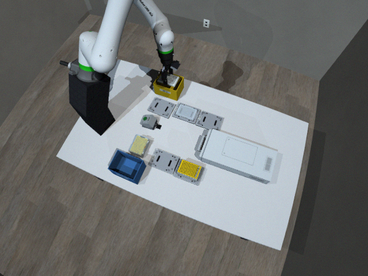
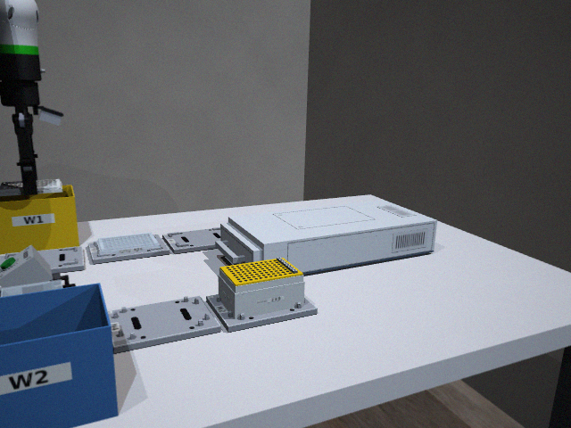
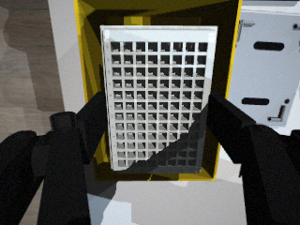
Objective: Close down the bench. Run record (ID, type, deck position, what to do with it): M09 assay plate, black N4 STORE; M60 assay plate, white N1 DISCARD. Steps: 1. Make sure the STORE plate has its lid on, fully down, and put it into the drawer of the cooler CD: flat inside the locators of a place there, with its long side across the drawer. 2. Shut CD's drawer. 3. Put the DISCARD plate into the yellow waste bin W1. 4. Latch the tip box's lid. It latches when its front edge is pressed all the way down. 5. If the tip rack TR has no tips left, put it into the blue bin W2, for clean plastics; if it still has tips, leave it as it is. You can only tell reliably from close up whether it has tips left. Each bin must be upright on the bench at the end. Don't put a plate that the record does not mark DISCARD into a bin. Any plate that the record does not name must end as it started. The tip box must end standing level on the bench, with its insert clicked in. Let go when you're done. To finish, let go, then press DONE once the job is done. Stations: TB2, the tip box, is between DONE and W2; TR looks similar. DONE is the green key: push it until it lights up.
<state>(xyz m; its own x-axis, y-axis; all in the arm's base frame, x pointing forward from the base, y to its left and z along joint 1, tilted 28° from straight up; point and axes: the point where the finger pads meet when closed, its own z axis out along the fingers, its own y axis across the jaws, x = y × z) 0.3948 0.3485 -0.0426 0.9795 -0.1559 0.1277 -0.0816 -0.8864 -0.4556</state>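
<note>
The green done key is 6 cm behind my hand, 30 cm to the right of it and 9 cm below it. Round my hand: yellow bin W1: 12 cm below; then white plate: 2 cm below; then deck nest: 16 cm to the right, 15 cm below.
</note>
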